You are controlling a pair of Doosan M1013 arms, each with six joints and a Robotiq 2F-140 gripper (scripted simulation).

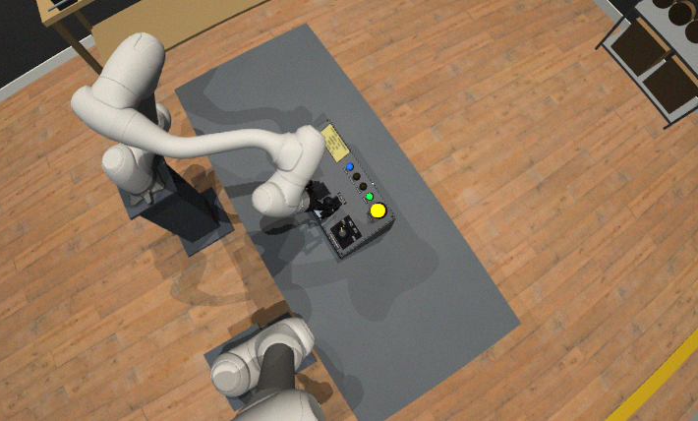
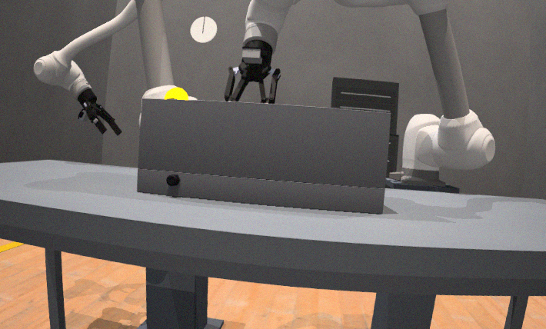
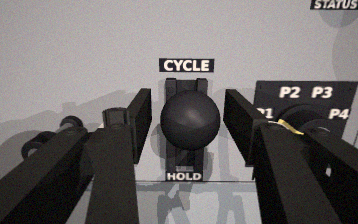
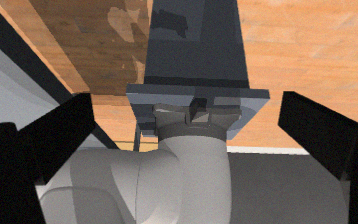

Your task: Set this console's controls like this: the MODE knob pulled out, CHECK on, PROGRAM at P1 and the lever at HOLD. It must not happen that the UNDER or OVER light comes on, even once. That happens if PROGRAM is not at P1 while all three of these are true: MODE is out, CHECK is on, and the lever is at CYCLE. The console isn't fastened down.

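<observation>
The black lever is 5 cm below my left hand. Also, from my left hand: mode knob: 12 cm to the left, 6 cm below, 1 cm behind; check toggle: 24 cm to the left, 6 cm below, 1 cm ahead.
</observation>
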